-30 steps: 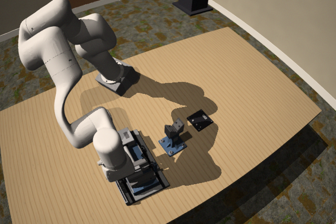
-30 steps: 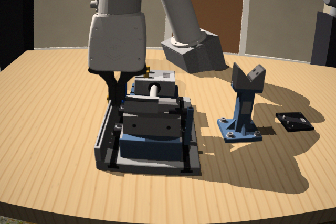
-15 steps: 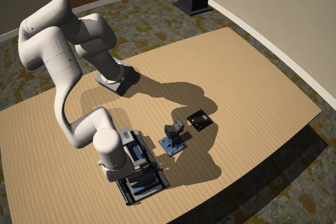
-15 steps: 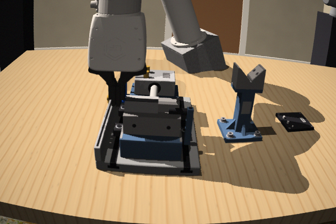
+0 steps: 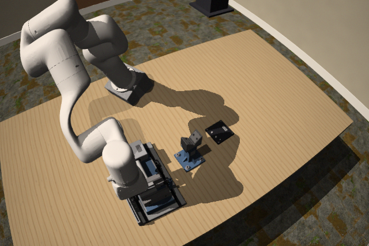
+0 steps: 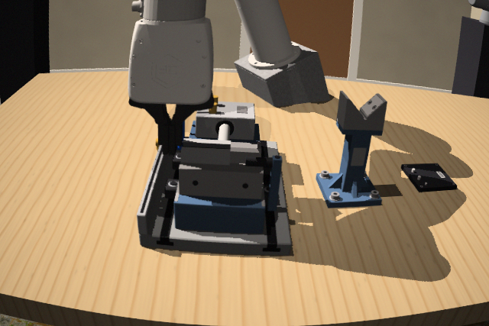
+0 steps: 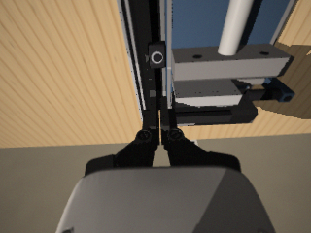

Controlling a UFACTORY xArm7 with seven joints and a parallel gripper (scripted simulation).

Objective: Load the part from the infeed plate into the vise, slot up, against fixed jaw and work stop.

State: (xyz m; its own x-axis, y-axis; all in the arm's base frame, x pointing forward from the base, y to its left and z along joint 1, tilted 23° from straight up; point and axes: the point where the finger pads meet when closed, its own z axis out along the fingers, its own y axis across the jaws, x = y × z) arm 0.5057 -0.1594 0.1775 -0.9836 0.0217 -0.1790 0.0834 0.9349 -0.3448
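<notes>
My hand is 50 mm to the right of the part and 20 mm above it. Also, from my hand: fixed jaw: 30 mm ahead, 60 mm to the left, 40 mm below; moving jaw: 30 mm behind, 70 mm to the left, 40 mm below; grey rail: 70 mm behind, 20 mm to the right, 90 mm below.
</notes>
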